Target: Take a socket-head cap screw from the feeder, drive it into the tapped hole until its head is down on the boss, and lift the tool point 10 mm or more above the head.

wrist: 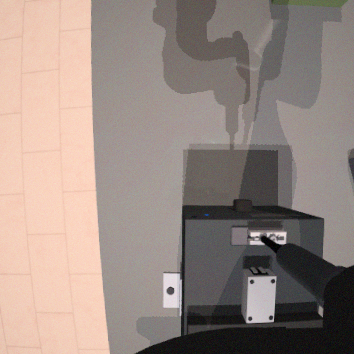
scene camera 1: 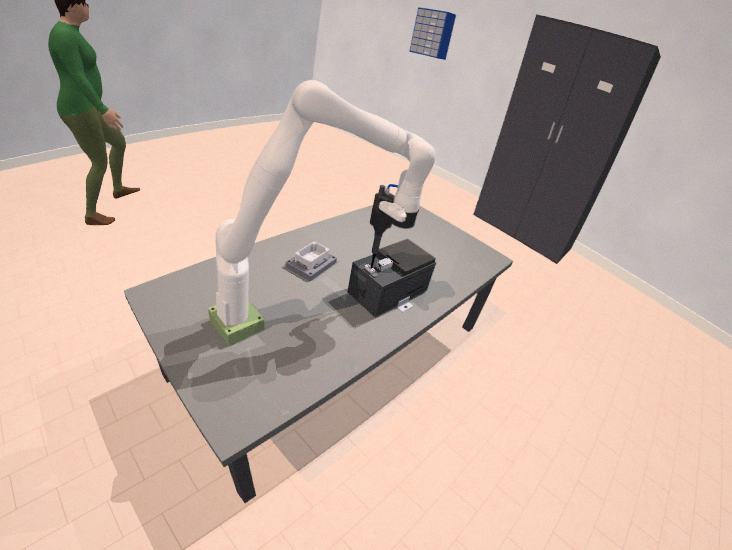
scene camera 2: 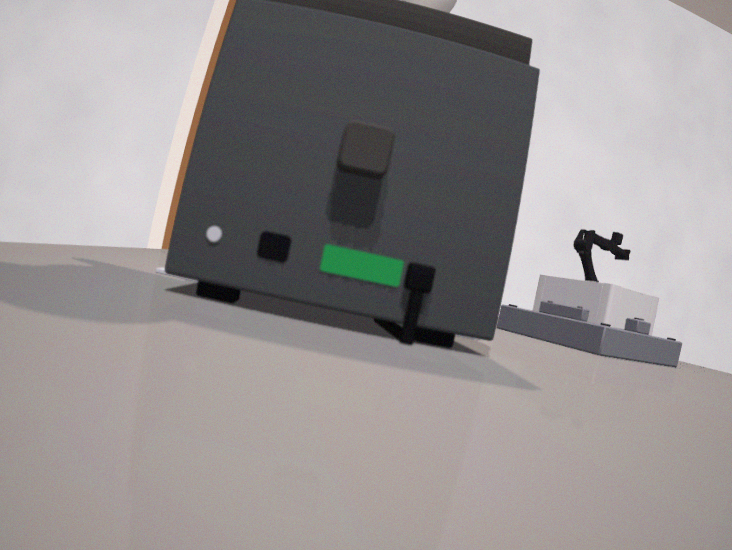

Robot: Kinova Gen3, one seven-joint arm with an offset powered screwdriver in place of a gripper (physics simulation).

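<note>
The black screw feeder (scene camera 1: 408,288) (scene camera 2: 266,136) (wrist: 210,265) stands on the table. A pale pick-up strip (wrist: 282,238) lies on its top, with small screw-like shapes too small to tell apart. My screwdriver (scene camera 1: 373,266) (wrist: 263,239) points down, its tip over the strip and touching it or very near it. Whether a screw is on the bit cannot be told. The light grey open housing (scene camera 1: 321,255) (scene camera 2: 630,304) sits on a darker grey fixture plate (scene camera 1: 308,273) (scene camera 2: 550,328), apart from the tool. The tapped hole and its boss cannot be made out.
A light block (wrist: 259,296) stands on the feeder top beside the strip. A small white tab (scene camera 1: 404,306) (wrist: 171,300) is at the feeder's side. The green arm base (scene camera 1: 236,332) is on the table (scene camera 1: 331,378). A person (scene camera 1: 76,76) stands beyond it; a dark cabinet (scene camera 1: 556,130) stands behind.
</note>
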